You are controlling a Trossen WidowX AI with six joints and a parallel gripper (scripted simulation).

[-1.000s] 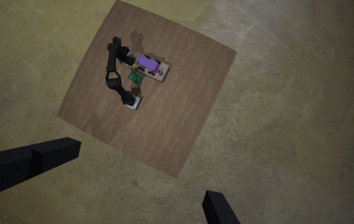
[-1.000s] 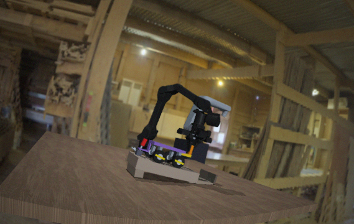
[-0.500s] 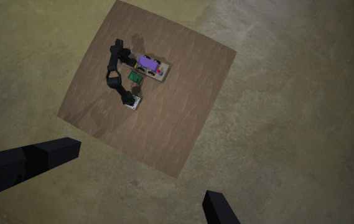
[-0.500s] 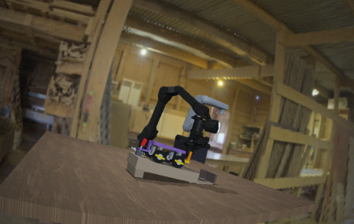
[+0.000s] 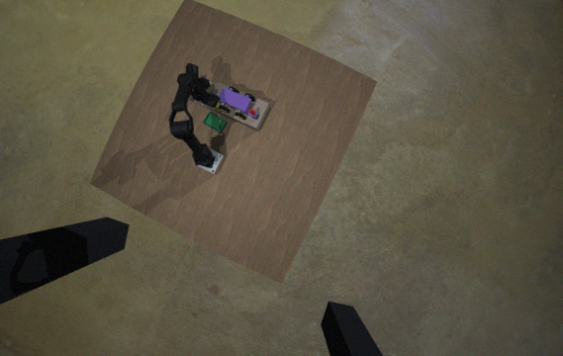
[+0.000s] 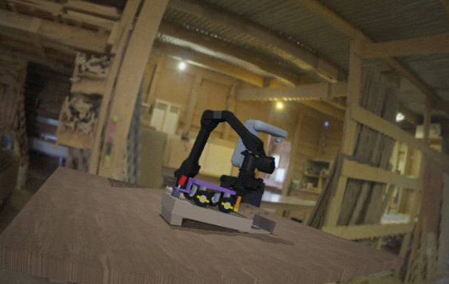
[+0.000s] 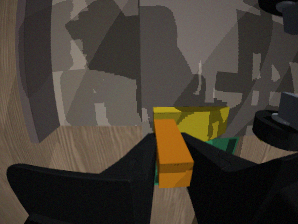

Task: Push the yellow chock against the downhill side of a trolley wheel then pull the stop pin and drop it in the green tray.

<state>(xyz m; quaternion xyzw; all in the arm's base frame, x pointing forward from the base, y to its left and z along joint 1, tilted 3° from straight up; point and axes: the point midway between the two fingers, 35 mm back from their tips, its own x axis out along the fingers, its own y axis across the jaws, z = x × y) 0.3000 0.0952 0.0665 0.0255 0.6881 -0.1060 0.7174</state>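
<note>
Now: the red-headed stop pin 10 mm behind my gripper tip, 270 mm to the right of it and 40 mm above it. Also, from my gripper tip: green tray 90 mm behind, 50 mm to the right, 100 mm below; then dark stop block 80 mm ahead, 100 mm to the left, 60 mm below; then yellow chock 20 mm to the right, 10 mm below.
</note>
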